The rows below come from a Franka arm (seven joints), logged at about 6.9 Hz.
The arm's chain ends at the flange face. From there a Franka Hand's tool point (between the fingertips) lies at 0.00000 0.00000 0.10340 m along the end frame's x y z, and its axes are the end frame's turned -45 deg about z.
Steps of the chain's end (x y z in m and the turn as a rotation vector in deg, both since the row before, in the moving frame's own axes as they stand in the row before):
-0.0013, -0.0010, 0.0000, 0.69, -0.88, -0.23
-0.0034, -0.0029, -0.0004, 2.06, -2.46, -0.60
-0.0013, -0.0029, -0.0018, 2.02, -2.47, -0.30
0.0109, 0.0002, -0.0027, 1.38, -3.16, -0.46
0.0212, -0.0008, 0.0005, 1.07, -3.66, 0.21
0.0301, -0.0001, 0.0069, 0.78, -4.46, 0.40
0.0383, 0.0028, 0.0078, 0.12, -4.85, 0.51
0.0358, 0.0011, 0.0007, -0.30, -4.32, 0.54
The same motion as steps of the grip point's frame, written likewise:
-0.0005, -0.0036, 0.0000, 1.11, -0.13, -0.23
-0.0009, -0.0102, -0.0006, 3.20, -0.28, -0.60
0.0005, -0.0087, -0.0020, 3.17, -0.32, -0.30
0.0053, 0.0021, -0.0029, 3.21, -1.26, -0.46
0.0123, 0.0084, 0.0003, 3.34, -1.83, 0.21
0.0167, 0.0145, 0.0066, 3.71, -2.60, 0.40
0.0191, 0.0227, 0.0074, 3.51, -3.34, 0.51
0.0187, 0.0209, 0.0004, 2.84, -3.27, 0.54

